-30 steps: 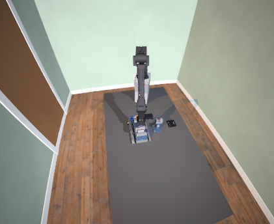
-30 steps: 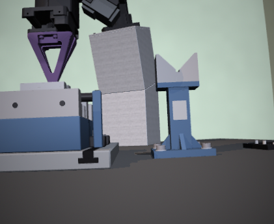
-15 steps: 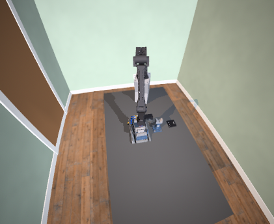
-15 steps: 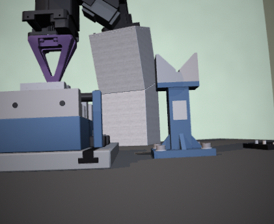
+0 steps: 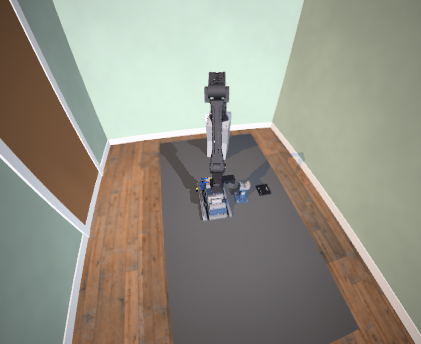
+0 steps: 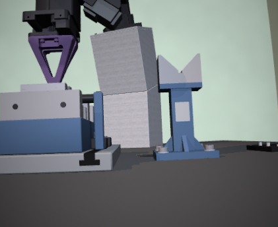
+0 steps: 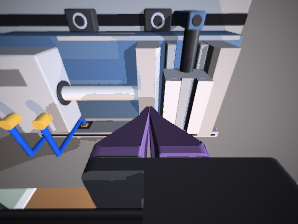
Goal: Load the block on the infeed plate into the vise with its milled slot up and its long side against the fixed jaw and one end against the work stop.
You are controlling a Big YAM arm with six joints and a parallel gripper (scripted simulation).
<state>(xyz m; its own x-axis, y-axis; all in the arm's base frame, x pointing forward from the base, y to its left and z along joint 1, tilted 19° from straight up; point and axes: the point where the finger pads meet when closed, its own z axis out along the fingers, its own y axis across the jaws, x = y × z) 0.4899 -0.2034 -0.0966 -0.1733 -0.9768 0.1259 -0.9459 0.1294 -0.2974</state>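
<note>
The part is 30 mm ahead of my hand, 10 mm to the right of it and 20 mm below it. From my hand the other things lie so: dark work stop rod 40 mm ahead, 40 mm to the left, 30 mm below; then moving jaw 40 mm below; then air cylinder rod 50 mm behind, 10 mm to the left, 40 mm below.
</note>
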